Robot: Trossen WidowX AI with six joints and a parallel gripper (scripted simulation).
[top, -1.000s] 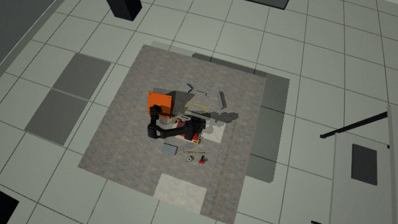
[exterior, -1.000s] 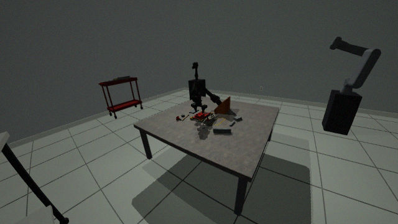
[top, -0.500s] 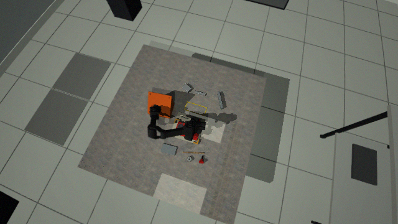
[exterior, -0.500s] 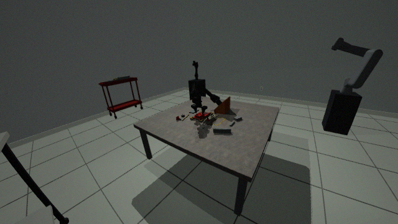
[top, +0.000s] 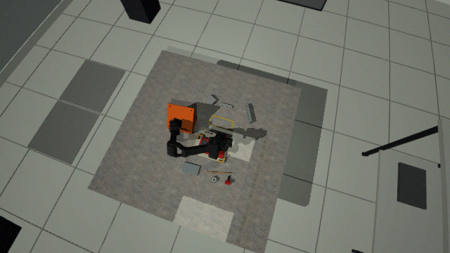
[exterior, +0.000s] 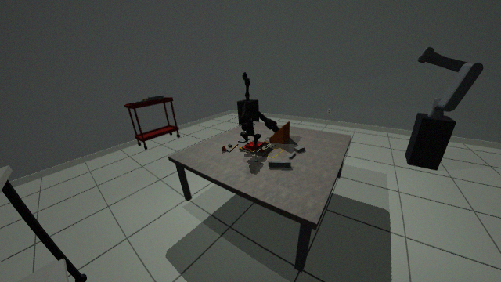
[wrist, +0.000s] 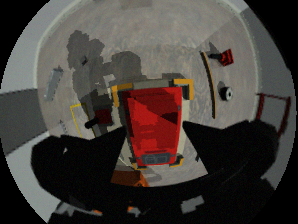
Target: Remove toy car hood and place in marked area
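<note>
My gripper tip is now 1 cm above the car hood. Also, from my gripper tip: thin stick 7 cm ahead, 15 cm to the right, 5 cm below.
</note>
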